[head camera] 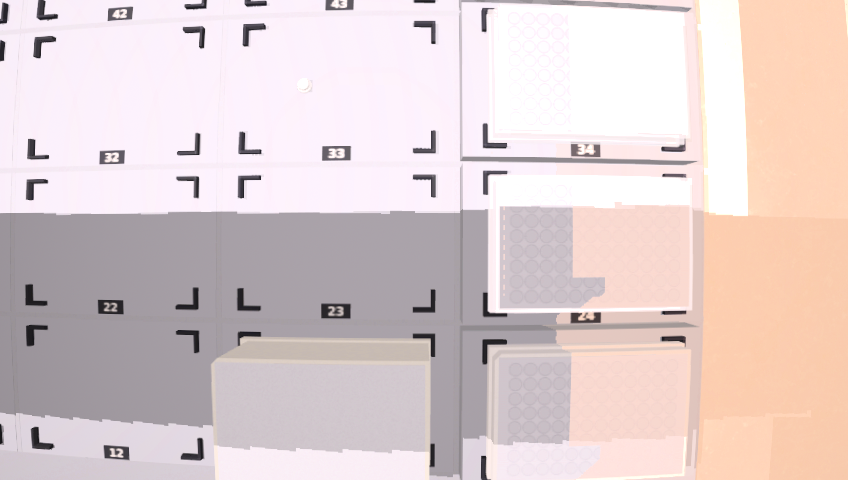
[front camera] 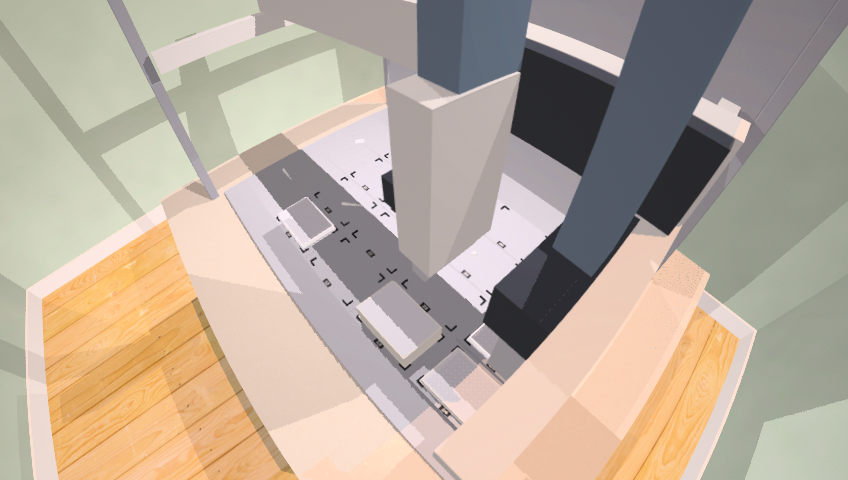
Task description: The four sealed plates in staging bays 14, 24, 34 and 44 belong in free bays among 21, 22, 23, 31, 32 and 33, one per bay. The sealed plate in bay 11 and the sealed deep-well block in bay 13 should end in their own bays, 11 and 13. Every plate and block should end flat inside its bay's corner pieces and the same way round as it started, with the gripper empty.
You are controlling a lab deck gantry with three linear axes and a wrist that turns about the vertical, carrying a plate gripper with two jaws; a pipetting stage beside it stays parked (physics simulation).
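Frame: origin at the robot's base, x ahead, y left, z up, level; centimetres.
Where they show: robot's base, origin of its link: (front camera: pixel 278 218).
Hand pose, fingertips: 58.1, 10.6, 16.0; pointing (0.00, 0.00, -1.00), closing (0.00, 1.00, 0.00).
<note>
Things, the pixels of their top centre, and the offset from my fingertips, as dx, dy, dz. "pt": a spot on its surface instead.
- bay 14, a spot on its surface: (head camera: pixel 535 404) (front camera: pixel 455 369) pt -6.2, -5.3, -13.1
- bay 24, a spot on its surface: (head camera: pixel 535 255) (front camera: pixel 492 333) pt -6.3, +3.7, -13.1
- bay 34, a spot on its surface: (head camera: pixel 535 71) pt -6.1, +14.9, -13.1
- plate, centre of its top: (front camera: pixel 304 219) -51.6, -6.3, -14.6
- deep-well block, centre of its top: (head camera: pixel 319 431) (front camera: pixel 397 317) -18.9, -6.3, -11.8
- thin pale stick, centre of its top: (front camera: pixel 352 203) -48.9, +4.8, -15.2
- small round white thing, centre of its top: (head camera: pixel 302 83) -21.1, +15.2, -15.6
Sealed plates lie in bay 14 (front camera: pixel 447 380) (head camera: pixel 535 404), bay 24 (front camera: pixel 483 340) (head camera: pixel 535 255) and bay 34 (head camera: pixel 535 71). Bay 44's plate cannot be made out. The plate (front camera: pixel 306 221) in bay 11 and the deep-well block (front camera: pixel 398 321) (head camera: pixel 321 404) in bay 13 sit inside their corner pieces. The gripper's dark body hangs over the right-hand bays in the front view. One grey jaw shows below it, in front of bay 24's plate; the other is hidden, and so are the jaw tips. The gripper does not show in the head view. Bays 22, 23, 32 and 33 hold no plate.
The parked pipetting stage (front camera: pixel 446 172) hangs over the middle bays in the front view. A thin pale stick (front camera: pixel 351 204) lies at bay 21 and another (front camera: pixel 286 173) further left. A small round white thing (head camera: pixel 304 84) is in bay 33. The right wall (front camera: pixel 595 333) hides part of the deck.
</note>
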